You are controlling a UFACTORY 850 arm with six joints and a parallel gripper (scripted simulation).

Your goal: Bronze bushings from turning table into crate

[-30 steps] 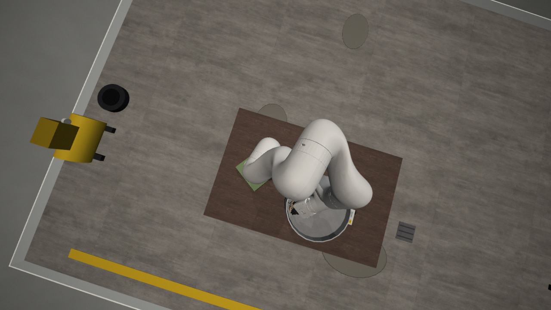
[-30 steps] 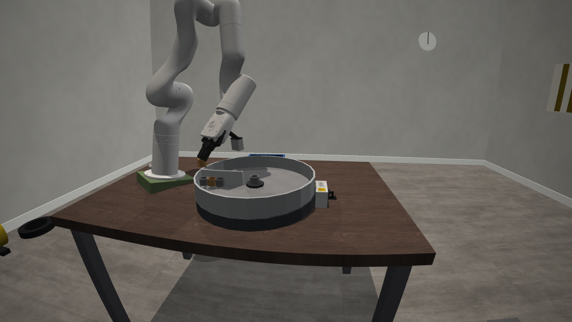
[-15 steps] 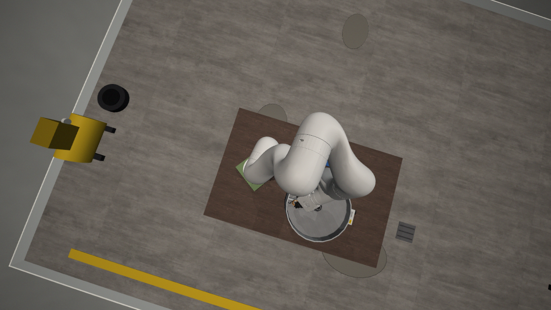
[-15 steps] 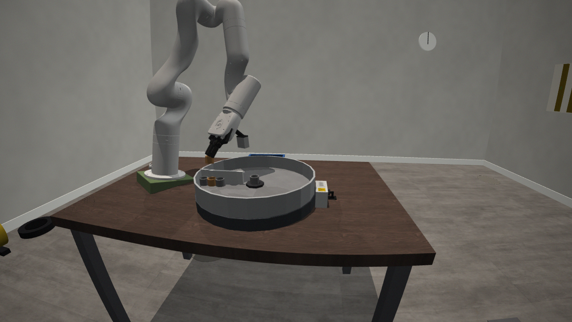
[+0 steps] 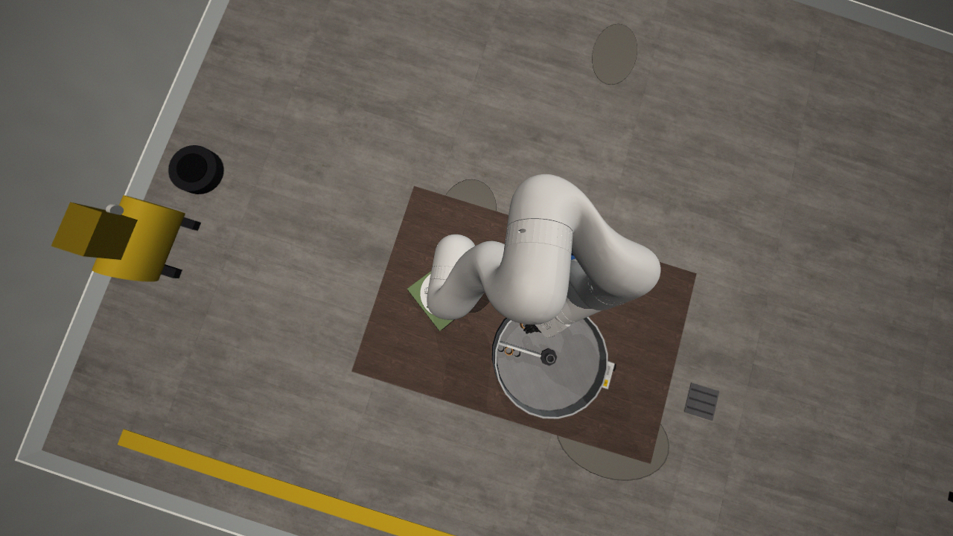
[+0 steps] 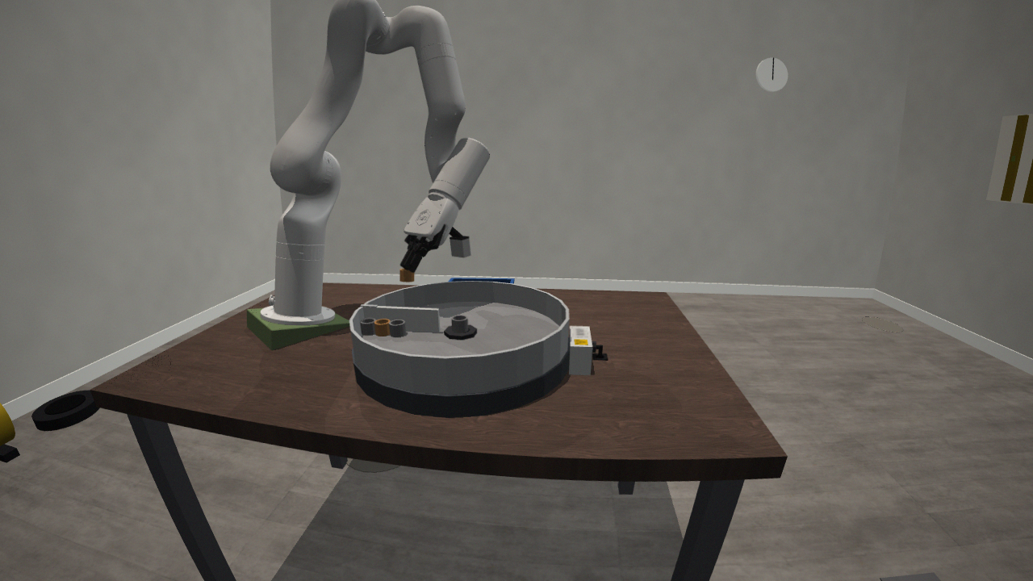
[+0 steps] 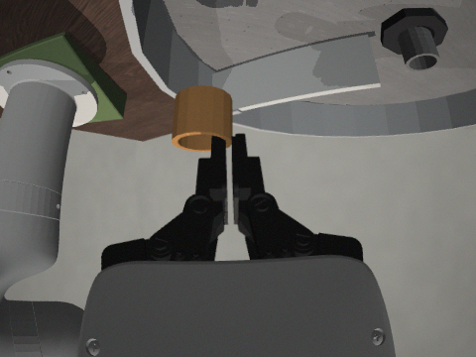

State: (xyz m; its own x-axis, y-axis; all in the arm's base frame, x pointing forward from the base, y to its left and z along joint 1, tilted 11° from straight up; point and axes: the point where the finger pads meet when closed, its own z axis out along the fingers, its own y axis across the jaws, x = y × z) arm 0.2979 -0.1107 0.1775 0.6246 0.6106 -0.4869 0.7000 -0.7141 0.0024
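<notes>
Right now the blue crate is 240 mm to the left of my hand, 150 mm below it and 140 mm ahead of it. From my hand the other things lie so: grey turning table (120 mm to the right, 120 mm below, 110 mm ahead).
</notes>
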